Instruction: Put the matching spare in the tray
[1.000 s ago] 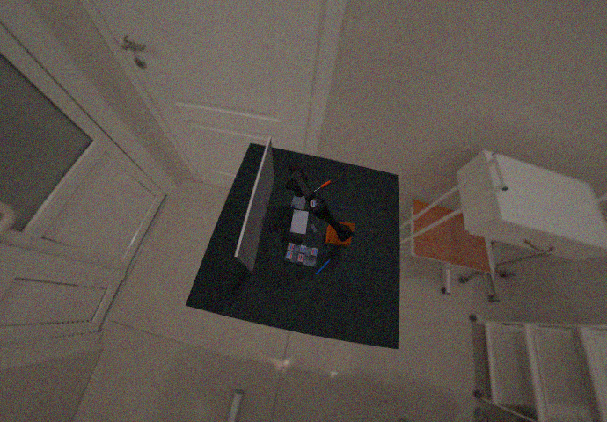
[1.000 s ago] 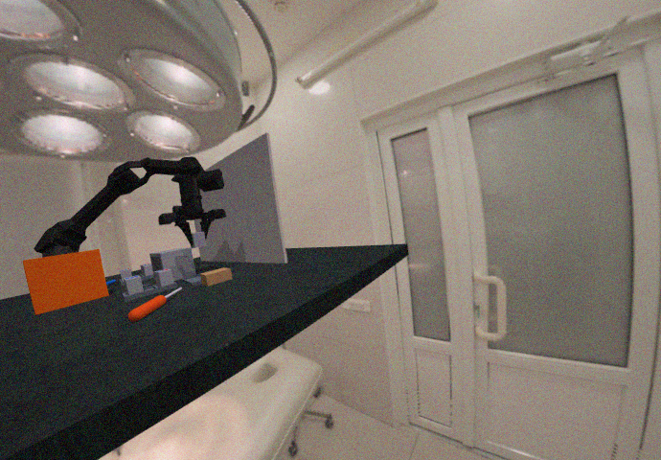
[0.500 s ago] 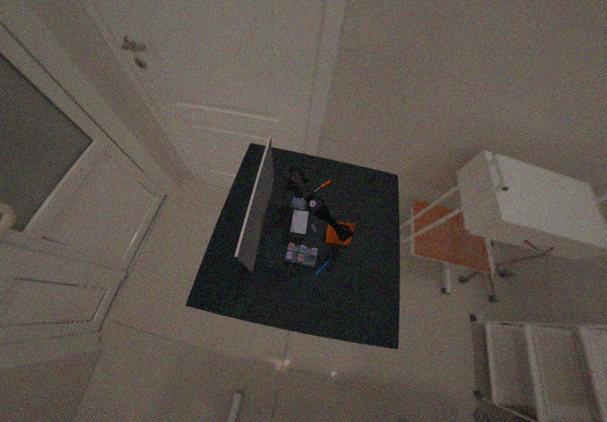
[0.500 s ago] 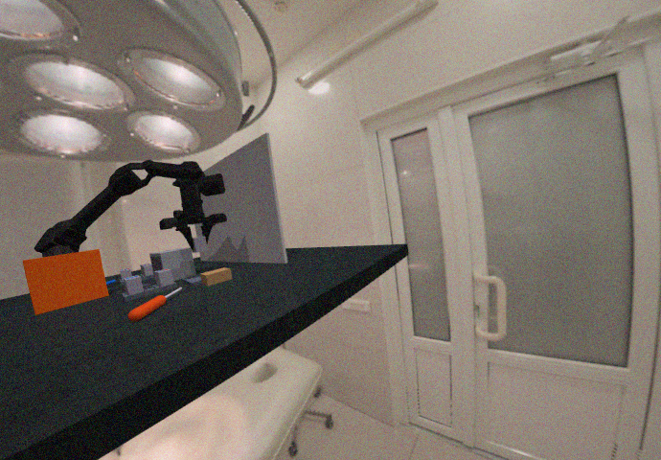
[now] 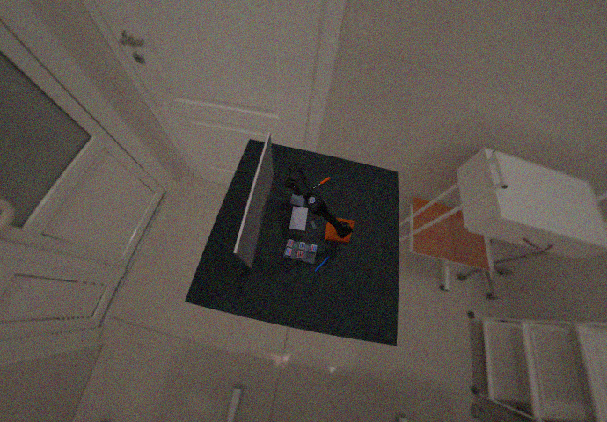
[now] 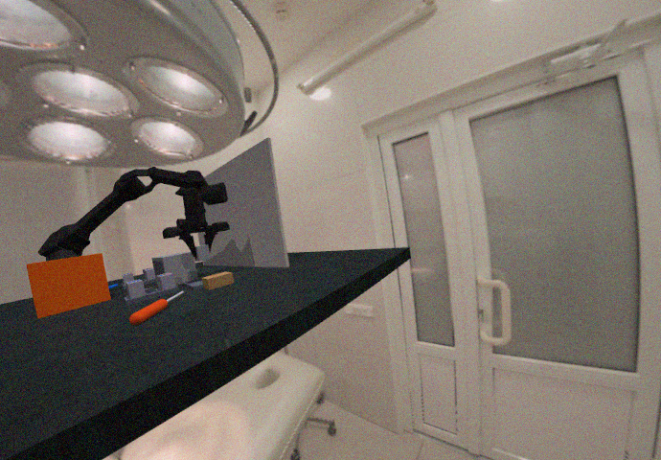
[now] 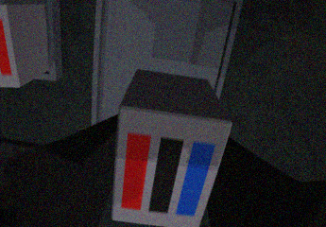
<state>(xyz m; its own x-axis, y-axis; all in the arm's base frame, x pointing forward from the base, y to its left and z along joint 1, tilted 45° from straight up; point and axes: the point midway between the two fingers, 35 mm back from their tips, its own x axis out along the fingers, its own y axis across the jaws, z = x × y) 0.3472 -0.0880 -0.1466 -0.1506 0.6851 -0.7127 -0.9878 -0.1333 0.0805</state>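
My gripper tip is now 10 mm short of the tan block, 90 mm to the left of it and 70 mm above it. Also, from my gripper tip: white panel (190 mm ahead, 230 mm to the left, 140 mm above); blue pen (290 mm behind, 420 mm to the left, 80 mm below); mounted unit (60 mm behind, 200 mm to the left, 30 mm below).
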